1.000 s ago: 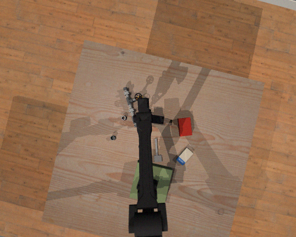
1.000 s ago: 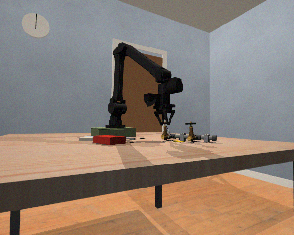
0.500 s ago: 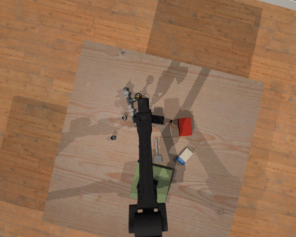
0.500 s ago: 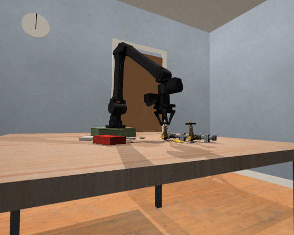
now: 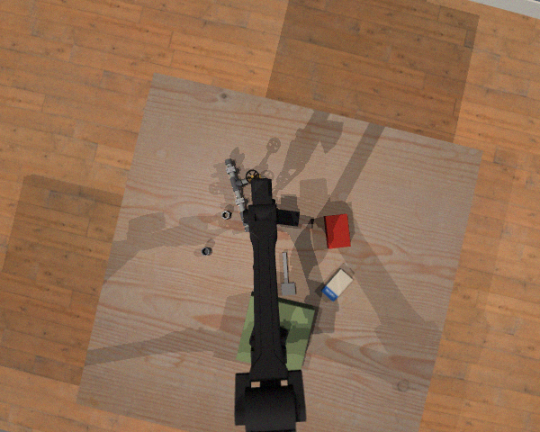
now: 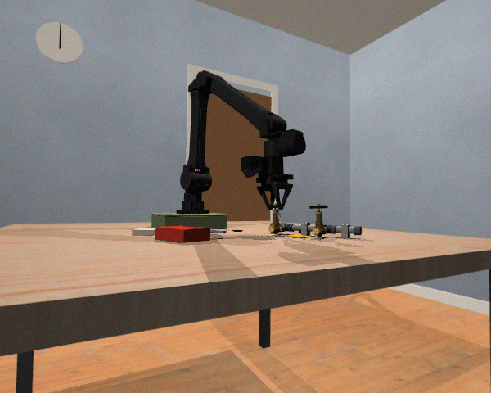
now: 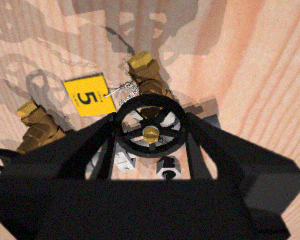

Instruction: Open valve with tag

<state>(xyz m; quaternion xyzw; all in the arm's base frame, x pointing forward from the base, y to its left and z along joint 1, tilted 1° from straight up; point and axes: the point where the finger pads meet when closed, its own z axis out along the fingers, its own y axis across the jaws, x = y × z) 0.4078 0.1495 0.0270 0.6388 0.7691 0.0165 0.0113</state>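
Right now the yellow tag is 8 cm below my hand, 6 cm ahead of it and 4 cm to the left of it. Also, from my hand: grey tool: 20 cm behind, 16 cm to the right, 8 cm below; red block: 28 cm to the right, 7 cm below, 2 cm ahead.
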